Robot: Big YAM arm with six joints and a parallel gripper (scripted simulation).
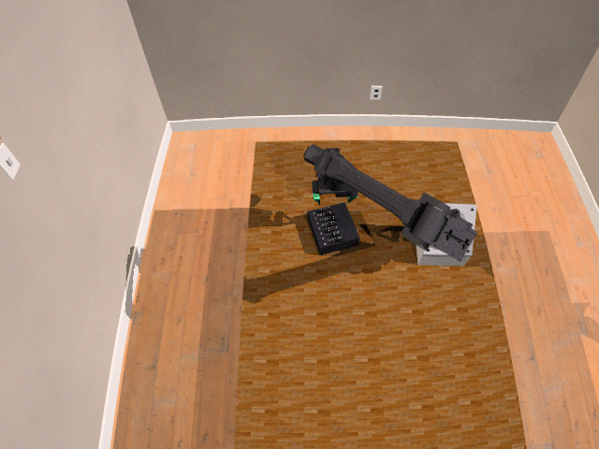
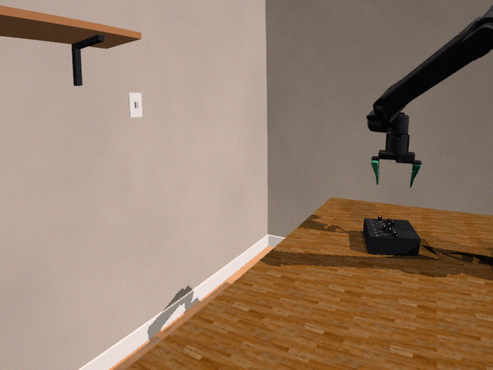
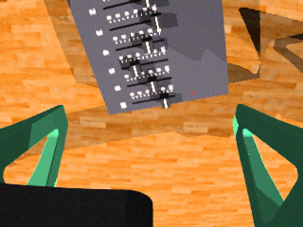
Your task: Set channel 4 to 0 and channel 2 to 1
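Right now my hand is 4 cm to the left of the channel 2 fader cap and 13 cm above it. Round my hand: channel 5 fader cap 2 cm ahead, 3 cm to the left, 13 cm below; channel 3 cap 1 cm behind, 2 cm to the right, 13 cm below; channel 4 fader cap 13 cm below.
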